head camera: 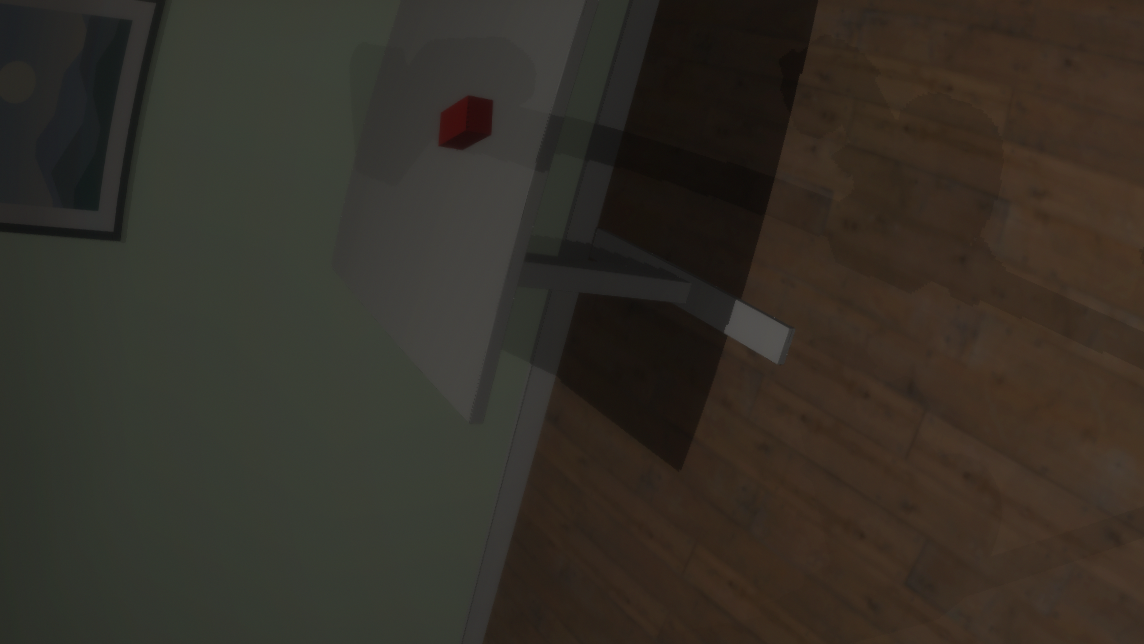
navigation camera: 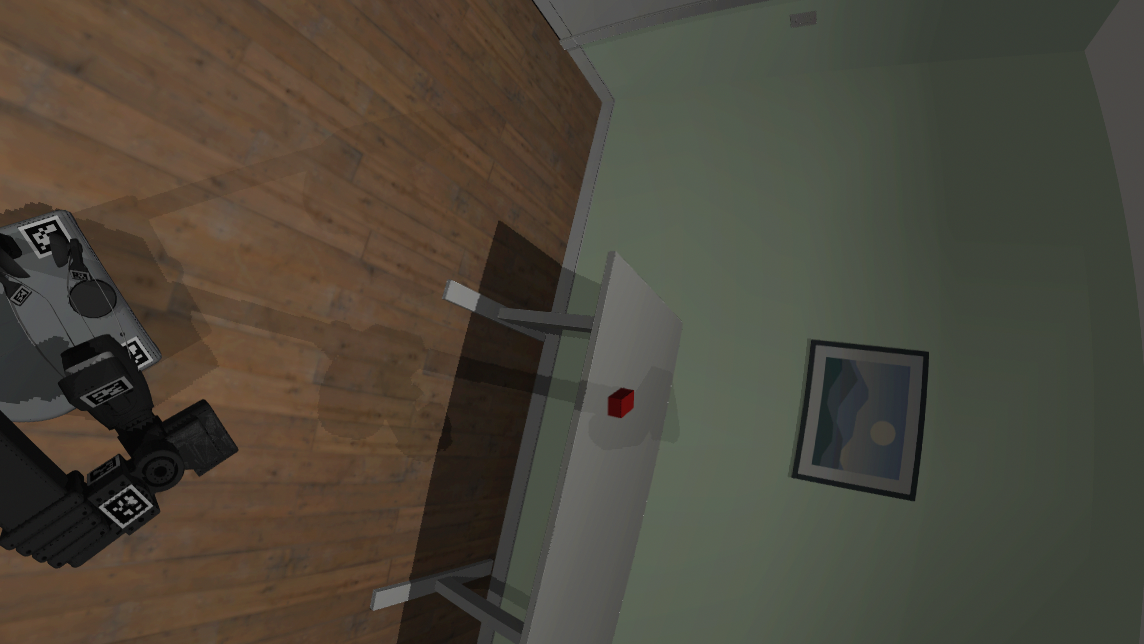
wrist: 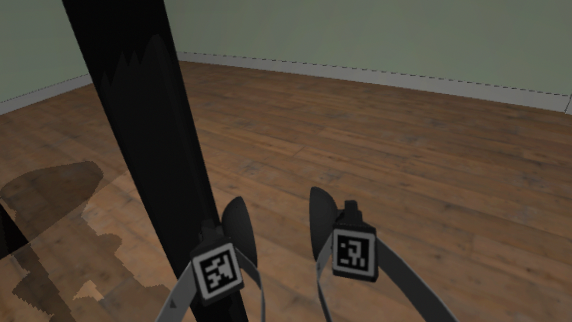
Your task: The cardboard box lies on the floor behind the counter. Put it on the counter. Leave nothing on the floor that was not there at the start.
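Seen in the pictures: gripper, between the fingertips: [navigation camera: 27, 241] [wrist: 279, 216]; robot's base, origin of its link: [navigation camera: 92, 295].
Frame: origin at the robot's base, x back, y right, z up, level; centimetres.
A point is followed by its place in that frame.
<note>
The cardboard box does not show in any of the three views. A long white table or counter [head camera: 432, 256] {x -105.6, y 64.5, z 72.0 cm} [navigation camera: 600, 496] {x -68.0, y 103.3, z 72.0 cm} stands on grey-white legs against the green wall; I cannot tell whether it is the counter of the task. My gripper [navigation camera: 33, 249] {x 0.5, y -10.1, z 55.9 cm} [wrist: 279, 216] {x 0.5, y -10.1, z 55.9 cm} is open, with a wide gap between its two dark fingertips and nothing between them. In the navigation camera view it is folded in over the robot's own base, well away from the white table.
A small red block [head camera: 465, 122] {x -83.0, y 74.9, z 76.5 cm} [navigation camera: 620, 403] {x -82.8, y 74.7, z 76.2 cm} sits on the white table. A framed picture [head camera: 60, 112] {x -134.1, y 109.4, z 146.5 cm} [navigation camera: 864, 416] {x -133.9, y 109.6, z 150.7 cm} hangs on the wall. The table's feet stick out over the wooden floor. The robot's black mast [wrist: 150, 125] {x 6.5, y -11.6, z 62.3 cm} stands close beside the fingers.
</note>
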